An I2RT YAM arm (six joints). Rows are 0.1 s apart.
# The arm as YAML. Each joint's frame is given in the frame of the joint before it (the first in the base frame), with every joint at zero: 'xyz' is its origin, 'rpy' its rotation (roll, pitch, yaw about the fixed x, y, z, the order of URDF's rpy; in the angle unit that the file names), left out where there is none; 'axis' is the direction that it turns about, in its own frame. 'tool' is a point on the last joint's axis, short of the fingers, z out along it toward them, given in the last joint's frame.
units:
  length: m
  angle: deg
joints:
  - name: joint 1
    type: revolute
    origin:
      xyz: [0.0, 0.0, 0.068]
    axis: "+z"
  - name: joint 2
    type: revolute
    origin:
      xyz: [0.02, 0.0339, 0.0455]
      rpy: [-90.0, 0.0, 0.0]
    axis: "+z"
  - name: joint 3
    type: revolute
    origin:
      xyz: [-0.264, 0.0, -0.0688]
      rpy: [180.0, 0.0, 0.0]
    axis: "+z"
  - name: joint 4
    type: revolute
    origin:
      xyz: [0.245, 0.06, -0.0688]
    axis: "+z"
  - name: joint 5
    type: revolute
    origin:
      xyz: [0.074, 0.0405, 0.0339]
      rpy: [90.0, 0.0, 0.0]
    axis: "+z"
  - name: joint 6
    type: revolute
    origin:
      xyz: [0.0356, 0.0, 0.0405]
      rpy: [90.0, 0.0, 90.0]
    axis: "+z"
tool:
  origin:
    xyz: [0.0, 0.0, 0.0]
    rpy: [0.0, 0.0, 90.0]
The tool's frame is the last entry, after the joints.
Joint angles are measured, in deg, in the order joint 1, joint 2, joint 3, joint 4, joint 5, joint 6. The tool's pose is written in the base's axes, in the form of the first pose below.
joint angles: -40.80 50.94 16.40 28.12 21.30 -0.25
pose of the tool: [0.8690 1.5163 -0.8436 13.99 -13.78 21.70]
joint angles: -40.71 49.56 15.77 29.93 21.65 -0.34
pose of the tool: [0.8601 1.4707 -0.8500 13.74 -13.56 22.08]
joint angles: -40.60 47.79 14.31 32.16 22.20 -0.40
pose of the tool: [0.8541 1.4241 -0.8578 13.32 -13.19 22.15]
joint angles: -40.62 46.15 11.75 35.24 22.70 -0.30
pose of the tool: [0.8528 1.3822 -0.8638 12.77 -12.76 21.65]
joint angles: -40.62 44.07 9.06 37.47 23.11 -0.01
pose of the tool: [0.8543 1.3487 -0.8652 12.15 -12.26 21.03]
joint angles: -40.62 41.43 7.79 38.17 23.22 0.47
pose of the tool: [0.8516 1.3073 -0.8597 11.66 -11.85 21.08]
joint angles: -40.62 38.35 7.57 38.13 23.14 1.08
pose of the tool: [0.8437 1.2529 -0.8493 11.23 -11.48 21.71]
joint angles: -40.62 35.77 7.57 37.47 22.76 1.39
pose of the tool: [0.8323 1.2189 -0.8395 10.91 -11.17 22.21]
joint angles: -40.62 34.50 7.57 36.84 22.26 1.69
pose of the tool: [0.8251 1.2083 -0.8291 10.76 -11.01 22.40]
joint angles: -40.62 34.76 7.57 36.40 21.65 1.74
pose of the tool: [0.8206 1.2237 -0.8215 10.85 -11.03 22.26]
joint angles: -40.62 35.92 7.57 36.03 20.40 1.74
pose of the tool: [0.8109 1.2578 -0.8067 11.09 -11.14 21.92]
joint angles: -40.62 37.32 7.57 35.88 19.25 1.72
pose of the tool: [0.8027 1.2915 -0.7928 11.34 -11.28 21.56]
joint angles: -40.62 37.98 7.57 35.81 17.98 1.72
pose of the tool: [0.7890 1.3114 -0.7767 11.50 -11.31 21.38]
